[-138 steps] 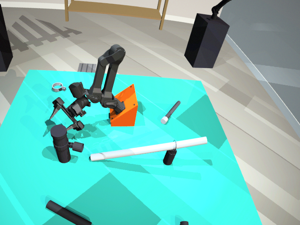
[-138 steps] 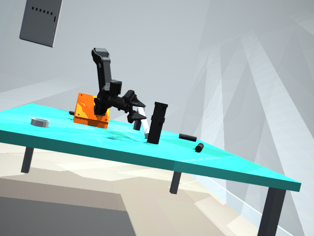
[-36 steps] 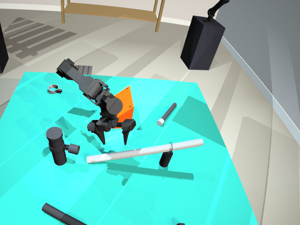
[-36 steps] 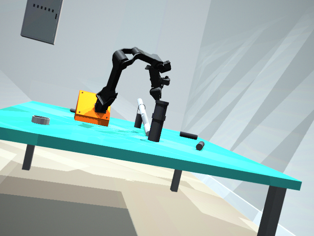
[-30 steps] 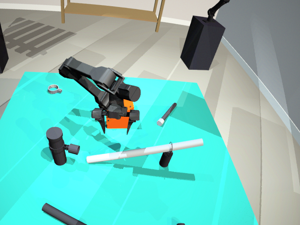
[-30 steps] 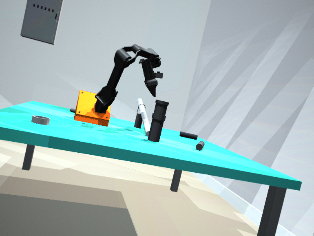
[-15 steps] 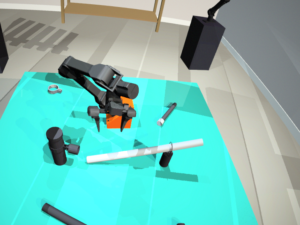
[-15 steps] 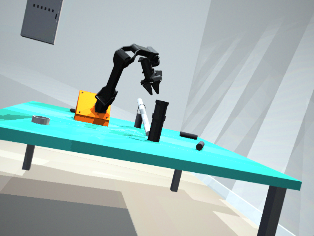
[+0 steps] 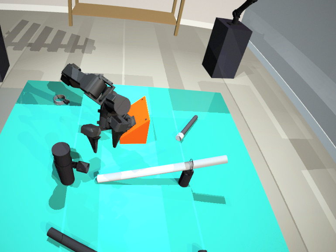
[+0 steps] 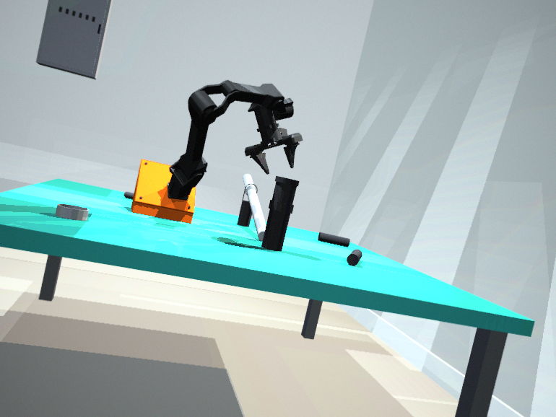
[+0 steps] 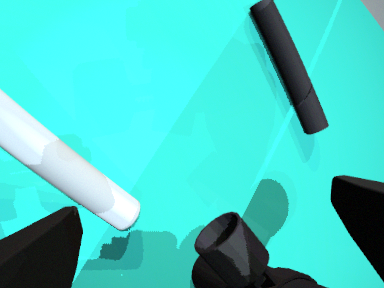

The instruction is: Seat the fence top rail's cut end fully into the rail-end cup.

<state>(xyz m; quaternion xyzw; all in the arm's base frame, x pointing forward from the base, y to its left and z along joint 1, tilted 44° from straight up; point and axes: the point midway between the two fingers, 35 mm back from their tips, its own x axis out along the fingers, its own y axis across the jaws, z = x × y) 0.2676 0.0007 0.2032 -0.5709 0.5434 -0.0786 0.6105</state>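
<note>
My gripper tip is 10 cm to the left of the dark rail-end cup, 10 cm above it and 1 cm past it. Also, from my gripper tip: short dark post (34 cm to the left, 12 cm below, 4 cm ahead); dark pipe (25 cm ahead, 21 cm below, 15 cm to the right).
</note>
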